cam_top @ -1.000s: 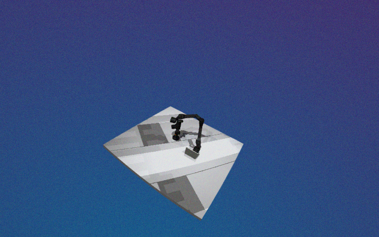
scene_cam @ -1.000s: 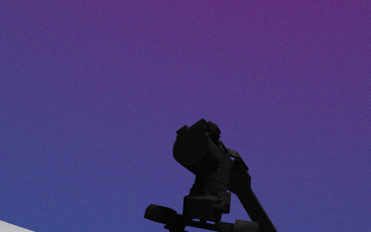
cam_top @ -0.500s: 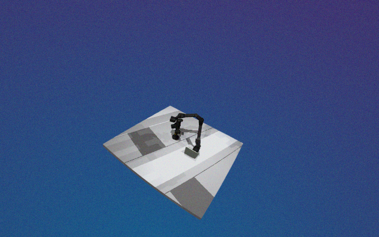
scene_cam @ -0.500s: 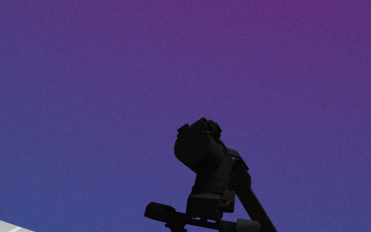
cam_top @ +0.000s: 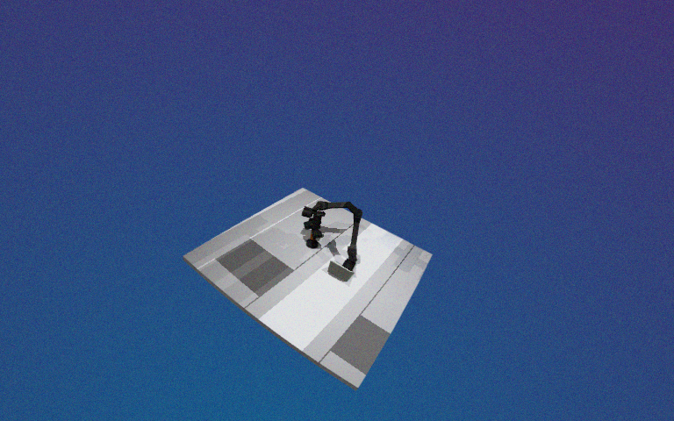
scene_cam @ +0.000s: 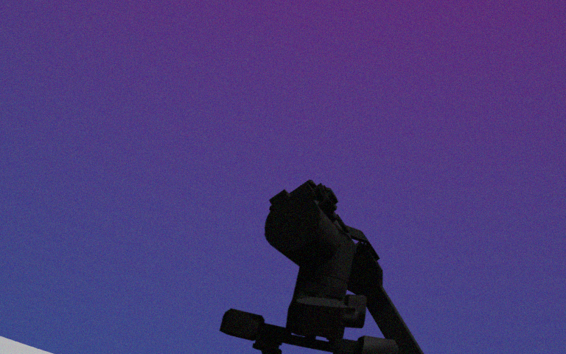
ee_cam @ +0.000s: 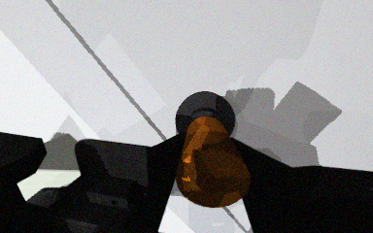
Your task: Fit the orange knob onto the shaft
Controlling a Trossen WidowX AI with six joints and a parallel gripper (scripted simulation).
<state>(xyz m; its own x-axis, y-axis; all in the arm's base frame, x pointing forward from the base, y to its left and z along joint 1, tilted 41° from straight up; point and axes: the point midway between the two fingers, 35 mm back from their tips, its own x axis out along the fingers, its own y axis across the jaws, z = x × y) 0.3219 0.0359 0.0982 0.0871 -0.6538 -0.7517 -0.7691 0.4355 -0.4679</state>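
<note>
Right now my gripper tip is 20 mm below the orange knob. From my gripper tip the other things lie so: dark round pedestal (40 mm below).
</note>
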